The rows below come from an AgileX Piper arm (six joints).
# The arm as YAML. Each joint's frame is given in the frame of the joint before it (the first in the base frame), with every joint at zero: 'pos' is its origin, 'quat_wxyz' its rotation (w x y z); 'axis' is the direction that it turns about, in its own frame. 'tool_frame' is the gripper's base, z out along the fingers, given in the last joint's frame.
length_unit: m
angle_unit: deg
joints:
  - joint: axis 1
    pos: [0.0, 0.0, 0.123]
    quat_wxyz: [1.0, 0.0, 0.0, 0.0]
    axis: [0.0, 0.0, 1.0]
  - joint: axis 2
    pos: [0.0, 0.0, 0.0]
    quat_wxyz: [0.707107, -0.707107, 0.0, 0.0]
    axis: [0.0, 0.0, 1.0]
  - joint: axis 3
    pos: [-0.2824, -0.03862, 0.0]
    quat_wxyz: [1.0, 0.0, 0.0, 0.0]
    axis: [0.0, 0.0, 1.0]
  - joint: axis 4
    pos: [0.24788, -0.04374, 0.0]
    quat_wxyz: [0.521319, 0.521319, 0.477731, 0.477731]
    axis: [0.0, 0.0, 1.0]
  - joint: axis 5
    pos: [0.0, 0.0, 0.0]
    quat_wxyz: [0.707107, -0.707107, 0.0, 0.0]
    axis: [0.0, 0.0, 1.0]
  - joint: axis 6
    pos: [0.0, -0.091, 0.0]
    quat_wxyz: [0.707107, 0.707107, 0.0, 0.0]
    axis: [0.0, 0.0, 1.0]
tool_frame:
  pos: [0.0, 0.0, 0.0]
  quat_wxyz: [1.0, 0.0, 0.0, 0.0]
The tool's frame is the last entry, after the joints.
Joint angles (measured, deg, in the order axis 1, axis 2, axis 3, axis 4, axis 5, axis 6), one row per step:
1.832, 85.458, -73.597, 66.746, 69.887, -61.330
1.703, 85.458, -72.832, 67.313, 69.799, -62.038
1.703, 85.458, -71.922, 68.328, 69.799, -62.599
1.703, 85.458, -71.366, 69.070, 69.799, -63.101
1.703, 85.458, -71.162, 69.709, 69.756, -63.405
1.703, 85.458, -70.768, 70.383, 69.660, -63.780
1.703, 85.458, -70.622, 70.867, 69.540, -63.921
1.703, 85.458, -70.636, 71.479, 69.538, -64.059
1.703, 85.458, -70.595, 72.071, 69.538, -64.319
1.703, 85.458, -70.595, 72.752, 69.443, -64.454
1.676, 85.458, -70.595, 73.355, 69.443, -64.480
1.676, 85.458, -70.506, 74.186, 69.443, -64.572
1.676, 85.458, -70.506, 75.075, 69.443, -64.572
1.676, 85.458, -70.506, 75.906, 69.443, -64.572
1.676, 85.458, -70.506, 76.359, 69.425, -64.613
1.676, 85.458, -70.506, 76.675, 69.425, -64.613
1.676, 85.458, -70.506, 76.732, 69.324, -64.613
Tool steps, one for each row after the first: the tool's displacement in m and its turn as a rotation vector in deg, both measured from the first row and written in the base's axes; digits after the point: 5 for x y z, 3 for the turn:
-0.00021, -0.00038, -0.00294, 0.339, 0.129, 0.007
-0.00082, 0.00017, -0.00597, 1.167, 0.577, 0.088
-0.00118, 0.00056, -0.00764, 1.751, 0.712, 0.172
-0.00117, 0.00087, -0.00775, 2.290, 0.648, 0.150
-0.00125, 0.00116, -0.00874, 2.831, 0.693, 0.092
-0.00109, 0.00135, -0.00878, 3.249, 0.683, -0.048
-0.00094, 0.00164, -0.00786, 3.815, 0.562, -0.098
-0.00084, 0.00192, -0.00724, 4.328, 0.386, -0.100
-0.00054, 0.00219, -0.00630, 4.948, 0.250, -0.253
-0.00036, 0.00231, -0.00545, 5.535, 0.240, -0.373
-0.00025, 0.00266, -0.00471, 6.325, 0.267, -0.487
-0.00004, 0.00302, -0.00346, 7.201, 0.288, -0.640
0.00016, 0.00334, -0.00228, 8.019, 0.307, -0.783
0.00030, 0.00349, -0.00164, 8.451, 0.275, -0.864
0.00037, 0.00360, -0.00119, 8.762, 0.283, -0.918
0.00054, 0.00357, -0.00112, 8.803, 0.253, -1.023

